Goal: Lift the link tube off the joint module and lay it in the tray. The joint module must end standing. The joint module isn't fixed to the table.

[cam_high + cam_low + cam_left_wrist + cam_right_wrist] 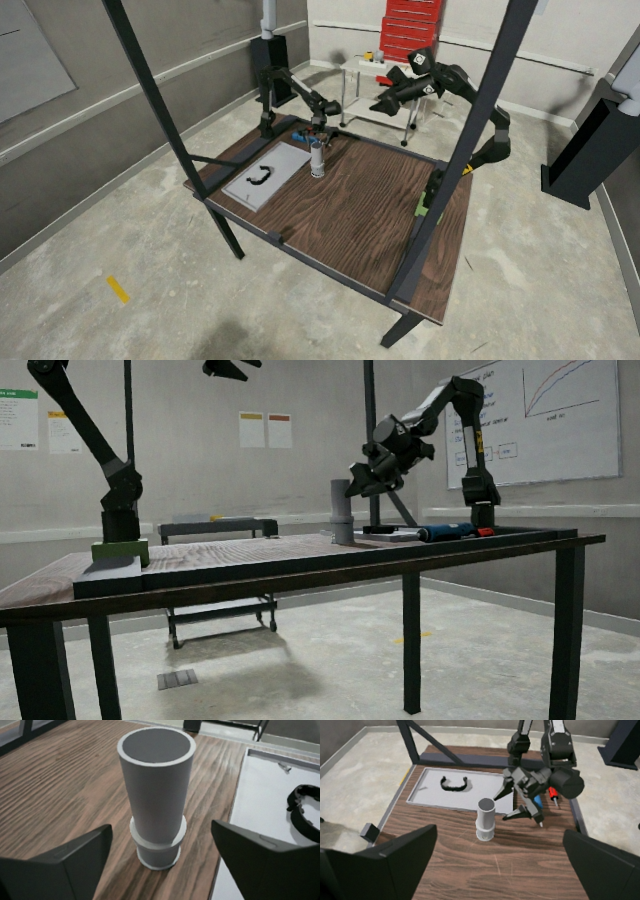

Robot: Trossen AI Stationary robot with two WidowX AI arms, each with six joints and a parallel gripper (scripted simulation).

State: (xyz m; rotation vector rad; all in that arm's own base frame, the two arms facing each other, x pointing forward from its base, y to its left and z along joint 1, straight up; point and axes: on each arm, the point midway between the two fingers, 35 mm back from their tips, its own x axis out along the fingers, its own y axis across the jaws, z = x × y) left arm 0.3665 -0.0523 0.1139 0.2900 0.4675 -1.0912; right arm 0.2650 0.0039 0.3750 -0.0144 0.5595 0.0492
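The link tube is 50 mm behind my left hand, 40 mm to the right of it and 20 mm below it. Also, from my left hand: red screwdriver (190 mm ahead, 180 mm to the left, 120 mm below); then joint module (50 mm behind, 40 mm to the right, 100 mm below); then grey tray (180 mm behind, 150 mm to the left, 130 mm below).
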